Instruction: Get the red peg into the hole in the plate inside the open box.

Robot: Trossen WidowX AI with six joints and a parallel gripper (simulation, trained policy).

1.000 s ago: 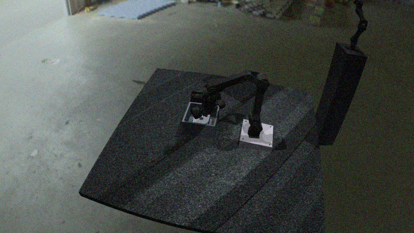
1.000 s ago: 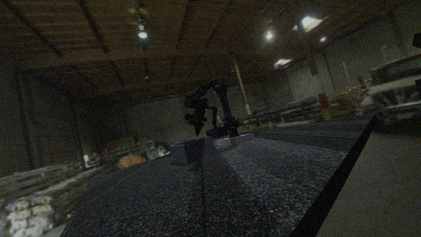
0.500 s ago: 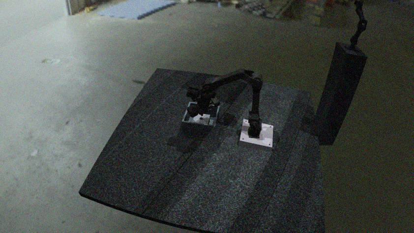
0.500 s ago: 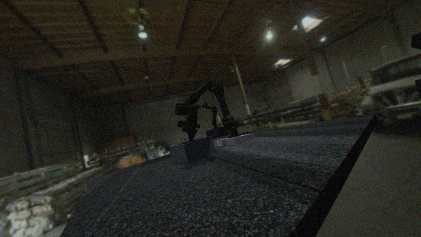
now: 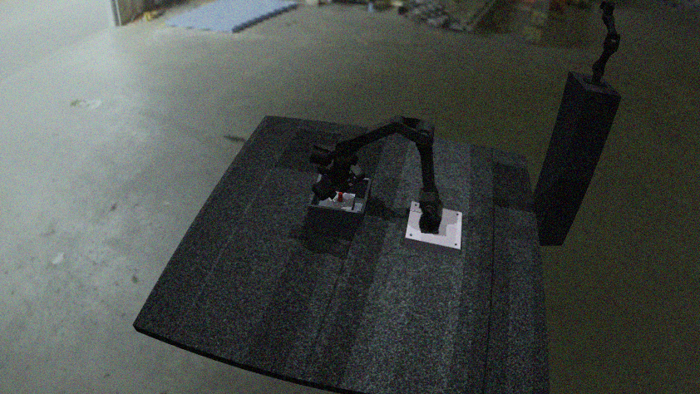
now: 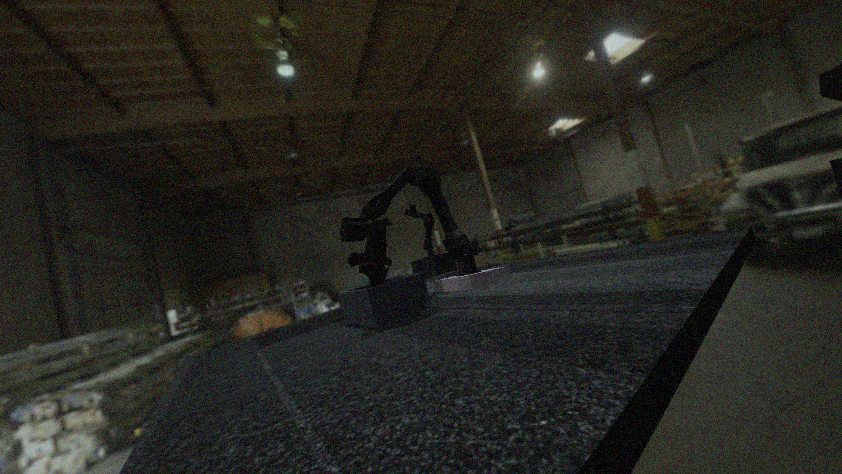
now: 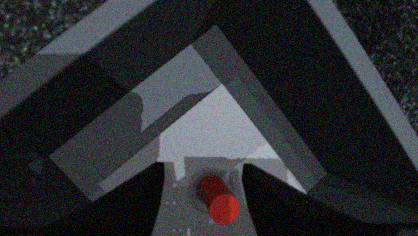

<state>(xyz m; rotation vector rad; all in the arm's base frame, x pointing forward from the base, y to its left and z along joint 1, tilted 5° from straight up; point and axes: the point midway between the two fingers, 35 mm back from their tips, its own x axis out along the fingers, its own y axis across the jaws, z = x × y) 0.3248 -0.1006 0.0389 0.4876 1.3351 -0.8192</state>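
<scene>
The red peg lies 2 cm below my gripper tip, 1 cm to the left of it and 1 cm behind it. From my gripper tip the other things lie so: grey box (4 cm below, 2 cm behind, 1 cm to the left).
</scene>
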